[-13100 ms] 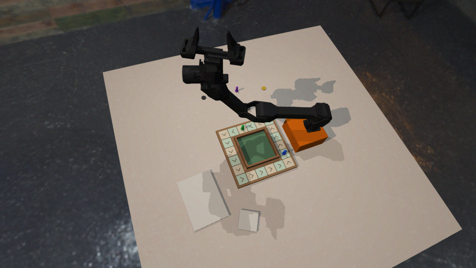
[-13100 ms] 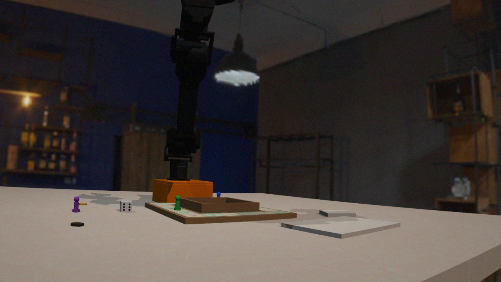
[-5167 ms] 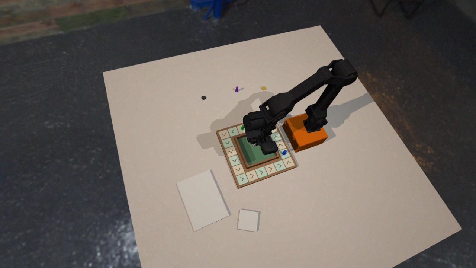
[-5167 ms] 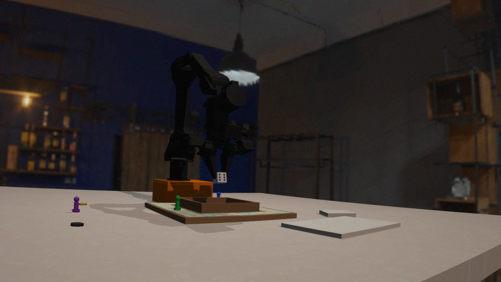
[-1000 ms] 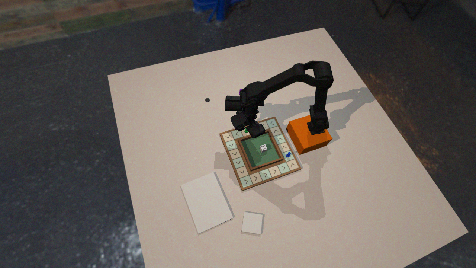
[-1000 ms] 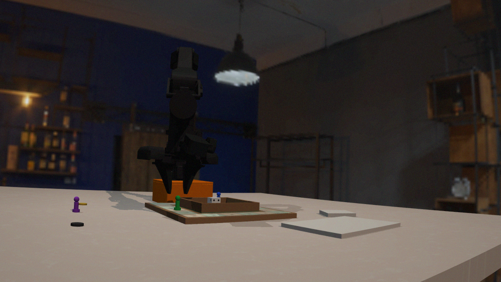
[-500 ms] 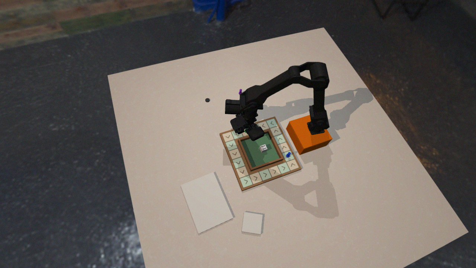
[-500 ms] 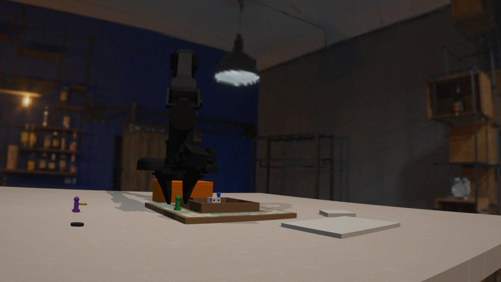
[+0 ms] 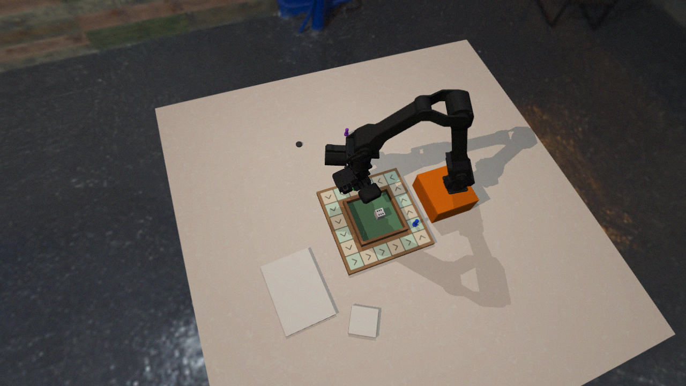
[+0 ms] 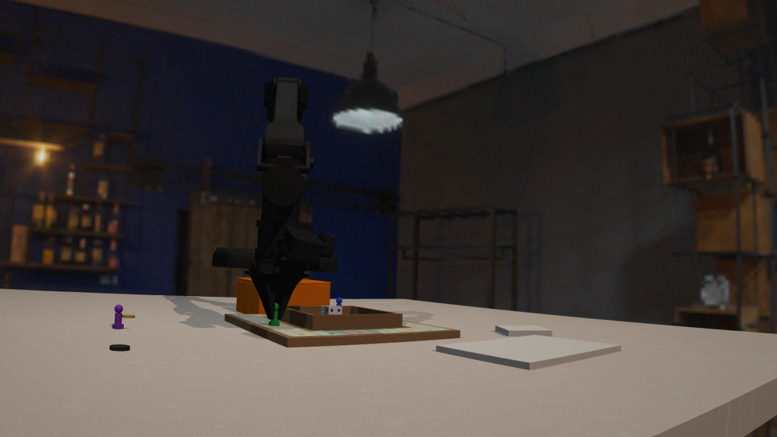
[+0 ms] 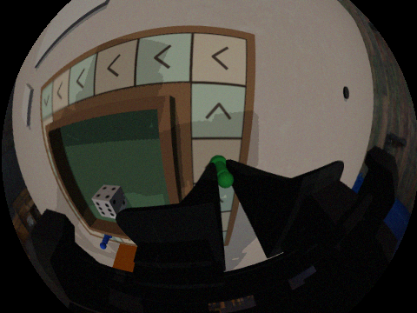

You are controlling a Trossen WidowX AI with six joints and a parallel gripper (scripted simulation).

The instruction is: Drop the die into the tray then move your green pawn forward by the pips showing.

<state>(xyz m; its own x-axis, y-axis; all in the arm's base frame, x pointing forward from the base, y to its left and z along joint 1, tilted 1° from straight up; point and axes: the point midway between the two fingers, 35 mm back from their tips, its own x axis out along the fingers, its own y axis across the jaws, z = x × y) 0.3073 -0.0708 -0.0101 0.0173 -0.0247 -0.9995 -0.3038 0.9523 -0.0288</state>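
Now: gripper tip 11 cm to the right of the white die and 5 cm past it. The rest, counted from my gripper tip: purple pawn: 22 cm to the right, 3 cm behind, 1 cm below; then blue pawn: 16 cm to the left, 16 cm behind, 1 cm above; then green pawn: 1 cm above.
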